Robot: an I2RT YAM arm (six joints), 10 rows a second.
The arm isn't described. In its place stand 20 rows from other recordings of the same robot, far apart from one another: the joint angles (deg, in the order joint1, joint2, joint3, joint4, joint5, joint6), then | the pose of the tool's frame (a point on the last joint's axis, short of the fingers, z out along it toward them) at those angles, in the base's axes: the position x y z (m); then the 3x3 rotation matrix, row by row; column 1 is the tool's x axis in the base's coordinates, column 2 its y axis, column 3 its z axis.
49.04 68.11 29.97 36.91 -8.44 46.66 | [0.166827, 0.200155, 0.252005], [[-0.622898, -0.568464, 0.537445], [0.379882, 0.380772, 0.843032], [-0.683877, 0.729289, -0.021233]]
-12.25 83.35 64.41 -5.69 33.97 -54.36 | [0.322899, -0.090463, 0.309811], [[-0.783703, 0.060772, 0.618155], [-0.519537, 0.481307, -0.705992], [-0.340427, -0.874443, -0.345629]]
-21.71 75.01 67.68 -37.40 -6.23 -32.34 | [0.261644, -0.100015, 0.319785], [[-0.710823, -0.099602, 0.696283], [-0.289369, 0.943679, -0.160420], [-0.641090, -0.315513, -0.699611]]
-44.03 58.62 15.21 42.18 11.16 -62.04 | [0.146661, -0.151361, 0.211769], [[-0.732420, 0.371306, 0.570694], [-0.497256, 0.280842, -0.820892], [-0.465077, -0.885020, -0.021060]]
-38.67 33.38 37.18 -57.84 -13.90 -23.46 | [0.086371, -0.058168, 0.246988], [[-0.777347, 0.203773, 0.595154], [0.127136, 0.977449, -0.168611], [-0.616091, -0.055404, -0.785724]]
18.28 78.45 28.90 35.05 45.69 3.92 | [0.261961, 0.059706, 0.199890], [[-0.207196, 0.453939, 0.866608], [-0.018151, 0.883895, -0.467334], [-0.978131, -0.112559, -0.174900]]
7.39 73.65 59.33 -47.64 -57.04 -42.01 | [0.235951, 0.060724, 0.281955], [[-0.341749, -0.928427, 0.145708], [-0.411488, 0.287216, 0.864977], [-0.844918, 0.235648, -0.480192]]
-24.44 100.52 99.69 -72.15 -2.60 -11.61 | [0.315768, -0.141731, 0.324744], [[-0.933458, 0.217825, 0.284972], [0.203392, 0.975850, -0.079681], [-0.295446, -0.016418, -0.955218]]
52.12 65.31 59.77 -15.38 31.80 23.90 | [0.172457, 0.191138, 0.352208], [[-0.349774, -0.248163, 0.903368], [0.111156, 0.946472, 0.303043], [-0.930216, 0.206411, -0.303466]]
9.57 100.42 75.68 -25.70 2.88 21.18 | [0.380081, 0.062268, 0.240646], [[-0.757466, 0.149267, 0.635583], [0.238228, 0.969582, 0.056205], [-0.607860, 0.193987, -0.769984]]
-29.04 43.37 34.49 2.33 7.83 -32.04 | [0.161982, -0.095483, 0.303789], [[-0.402433, 0.455041, 0.794345], [-0.377700, 0.707883, -0.596862], [-0.833901, -0.540222, -0.113007]]
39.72 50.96 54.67 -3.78 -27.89 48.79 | [0.143027, 0.140478, 0.394150], [[-0.696205, -0.608447, 0.380908], [0.286044, 0.251538, 0.924612], [-0.658390, 0.752676, -0.001080]]
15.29 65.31 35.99 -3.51 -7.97 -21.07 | [0.234569, 0.069244, 0.226475], [[-0.353702, -0.536576, 0.766147], [-0.465796, 0.811350, 0.353193], [-0.811128, -0.231943, -0.536912]]
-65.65 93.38 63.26 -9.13 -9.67 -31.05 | [0.154734, -0.327400, 0.236973], [[-0.659057, 0.588917, 0.467784], [0.223065, 0.747051, -0.626225], [-0.718252, -0.308371, -0.623716]]
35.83 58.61 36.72 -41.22 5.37 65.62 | [0.149262, 0.103661, 0.205585], [[-0.798069, 0.432204, 0.419863], [0.542276, 0.818962, 0.187718], [-0.262720, 0.377494, -0.887962]]
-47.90 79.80 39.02 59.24 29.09 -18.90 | [0.186716, -0.232459, 0.292021], [[-0.109330, 0.974696, 0.194976], [-0.301207, 0.154443, -0.940968], [-0.947270, -0.161604, 0.276700]]
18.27 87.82 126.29 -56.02 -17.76 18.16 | [0.250449, 0.094119, 0.544164], [[-0.451201, -0.456856, 0.766616], [0.163617, 0.802119, 0.574312], [-0.877295, 0.384561, -0.287167]]
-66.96 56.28 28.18 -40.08 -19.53 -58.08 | [0.072711, -0.140557, 0.170770], [[-0.886973, 0.124459, 0.444735], [0.041564, 0.980607, -0.191527], [-0.459947, -0.151395, -0.874945]]
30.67 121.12 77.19 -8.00 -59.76 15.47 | [0.355196, 0.246407, 0.140372], [[-0.843343, -0.508571, -0.173574], [-0.343964, 0.262706, 0.901485], [-0.412870, 0.819964, -0.396481]]
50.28 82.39 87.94 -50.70 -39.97 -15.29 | [0.170616, 0.241150, 0.386785], [[-0.205217, -0.967352, -0.148714], [-0.563264, -0.007528, 0.826242], [-0.800387, 0.253324, -0.543330]]
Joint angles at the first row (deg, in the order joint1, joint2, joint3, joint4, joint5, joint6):
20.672 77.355 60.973 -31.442 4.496 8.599
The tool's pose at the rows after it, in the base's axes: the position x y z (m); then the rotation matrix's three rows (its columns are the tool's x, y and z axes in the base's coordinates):
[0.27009, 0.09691, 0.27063], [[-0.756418, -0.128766, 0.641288], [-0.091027, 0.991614, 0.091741], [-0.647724, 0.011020, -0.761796]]
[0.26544, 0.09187, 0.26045], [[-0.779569, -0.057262, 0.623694], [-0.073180, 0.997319, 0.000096], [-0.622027, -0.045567, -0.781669]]
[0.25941, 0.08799, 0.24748], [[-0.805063, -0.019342, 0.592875], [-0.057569, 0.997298, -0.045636], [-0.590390, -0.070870, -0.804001]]
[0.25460, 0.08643, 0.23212], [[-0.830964, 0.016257, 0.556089], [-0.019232, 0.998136, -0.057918], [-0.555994, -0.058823, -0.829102]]
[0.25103, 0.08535, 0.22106], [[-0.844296, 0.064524, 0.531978], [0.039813, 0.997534, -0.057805], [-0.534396, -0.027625, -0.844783]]
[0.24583, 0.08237, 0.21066], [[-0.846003, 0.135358, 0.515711], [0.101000, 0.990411, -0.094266], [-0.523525, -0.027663, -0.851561]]
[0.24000, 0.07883, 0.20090], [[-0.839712, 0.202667, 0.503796], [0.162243, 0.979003, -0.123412], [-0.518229, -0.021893, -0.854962]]
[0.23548, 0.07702, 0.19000], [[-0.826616, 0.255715, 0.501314], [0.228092, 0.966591, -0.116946], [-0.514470, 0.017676, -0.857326]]
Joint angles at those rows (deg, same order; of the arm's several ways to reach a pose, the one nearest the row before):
20.743 78.083 60.431 -32.659 8.125 10.640
20.691 77.898 58.664 -34.026 12.725 12.251
20.609 77.627 56.166 -34.708 14.560 13.715
20.650 77.937 53.515 -34.488 14.496 16.505
20.637 78.135 51.476 -33.866 13.980 20.185
20.650 77.954 49.198 -33.425 15.669 24.080
20.544 77.480 46.724 -32.627 16.999 27.841
20.457 77.178 43.913 -30.161 16.546 31.623

